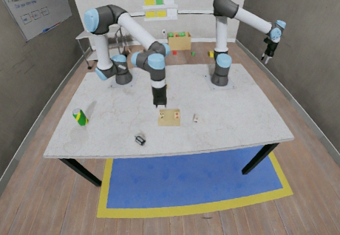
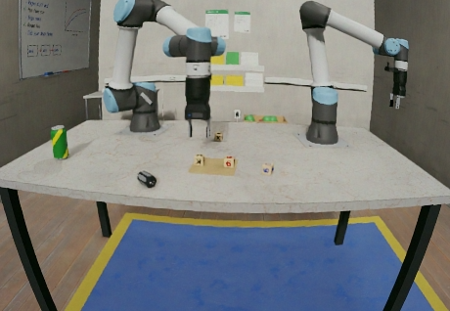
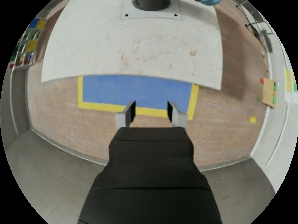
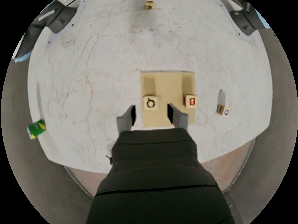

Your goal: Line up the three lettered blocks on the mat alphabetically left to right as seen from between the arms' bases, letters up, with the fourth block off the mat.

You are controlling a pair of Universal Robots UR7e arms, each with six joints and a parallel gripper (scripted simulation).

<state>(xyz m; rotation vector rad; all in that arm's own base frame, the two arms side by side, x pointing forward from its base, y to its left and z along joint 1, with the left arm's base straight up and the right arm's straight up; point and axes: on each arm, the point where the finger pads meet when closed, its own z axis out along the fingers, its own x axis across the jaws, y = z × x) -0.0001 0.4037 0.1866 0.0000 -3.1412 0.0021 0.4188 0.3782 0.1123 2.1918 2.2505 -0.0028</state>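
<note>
The blue-marked block is 20 mm ahead of my right hand, 220 mm to the left of it and 100 mm below it. The rest, counted from my right hand: black mouse-like object: 190 mm ahead, 120 mm to the right, 100 mm below; then yellow can: 80 mm ahead, 540 mm to the right, 50 mm below; then tan mat: 50 mm to the left, 110 mm below.
</note>
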